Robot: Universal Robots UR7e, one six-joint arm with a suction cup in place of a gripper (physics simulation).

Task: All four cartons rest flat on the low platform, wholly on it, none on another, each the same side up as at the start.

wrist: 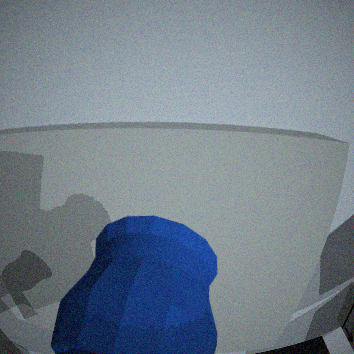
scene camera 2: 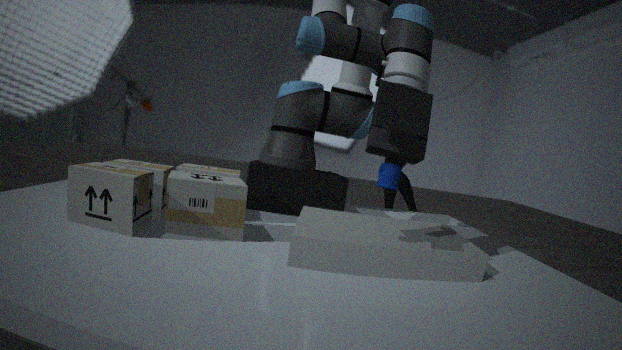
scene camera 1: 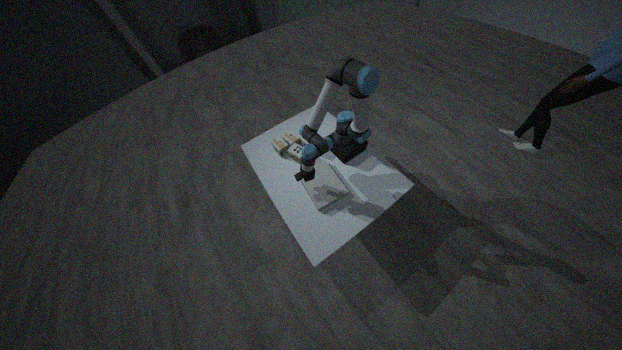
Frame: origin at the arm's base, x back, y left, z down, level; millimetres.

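Seen in the pictures: hand, its tool point: (wrist: 153, 265) (scene camera 2: 387, 187); arm's base, origin of its link: (scene camera 2: 286, 166) (scene camera 1: 342, 137).
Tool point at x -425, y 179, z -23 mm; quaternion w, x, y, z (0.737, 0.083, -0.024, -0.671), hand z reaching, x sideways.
Offsets run from my tool point to a thing's top centre. Level surfaces: height alone.
The low platform {dz +81, dx +90, dy +39 mm} (scene camera 1: 326, 181) (scene camera 2: 380, 260) (wrist: 240, 175) is a flat pale slab; no carton shows on it. Four cartons stand together left of it in scene camera 2: a front-left one with two up arrows {dz +35, dx -19, dy -444 mm} (scene camera 2: 100, 197), one behind it {dz +35, dx +91, dy -449 mm} (scene camera 2: 161, 175), one with a barcode and tan tape {dz +35, dx +71, dy -288 mm} (scene camera 2: 206, 202), and one behind that {dz +35, dx +206, dy -326 mm} (scene camera 2: 210, 168), mostly hidden. Several also show in scene camera 1, partly behind the arm. My gripper, a blue suction cup (scene camera 2: 389, 177) (wrist: 155, 240), hangs above the platform, apart from it, with nothing on it; its suction is open.
The arm's dark base (scene camera 2: 295, 187) stands behind, between cartons and platform. A white table surface {dz +129 mm} (scene camera 1: 310, 240) (scene camera 2: 200, 285) bears everything. A person (scene camera 1: 547, 107) stands off to the right in scene camera 1. A large pale panel (scene camera 2: 55, 55) shows at the upper left of scene camera 2.
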